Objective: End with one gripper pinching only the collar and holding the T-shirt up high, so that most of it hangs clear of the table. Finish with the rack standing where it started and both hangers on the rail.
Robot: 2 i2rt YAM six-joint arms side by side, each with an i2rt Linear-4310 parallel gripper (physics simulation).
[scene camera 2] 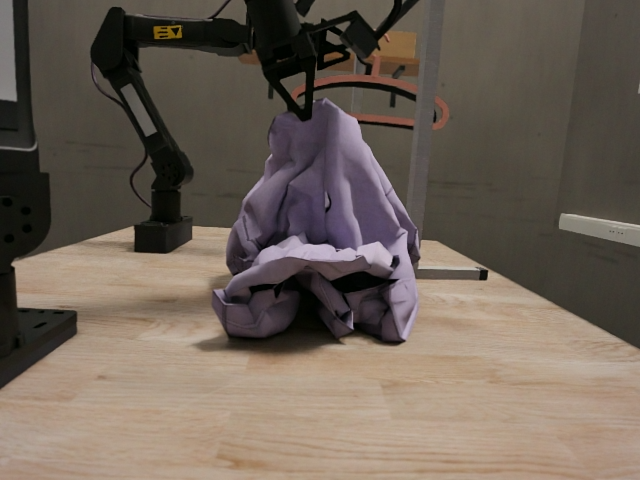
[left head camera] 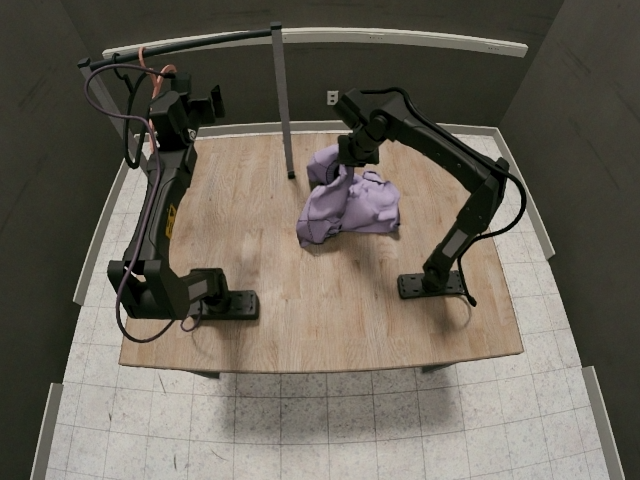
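The purple T-shirt is crumpled. Its top is raised in a peak and its lower folds rest on the table. My right gripper is shut on the peak of the T-shirt. A dark ribbed edge shows beside it in the head view; whether the fingers pinch only the collar cannot be told. My left gripper is open, raised near the rack, which stands upright. The pink hanger and the black hanger hang from the rail, partly hidden by my left arm.
The wooden table carries both arm bases near its front. A rack foot lies on the table behind the T-shirt in the scene view. My left arm stands close in front of the rack. Walls surround the table.
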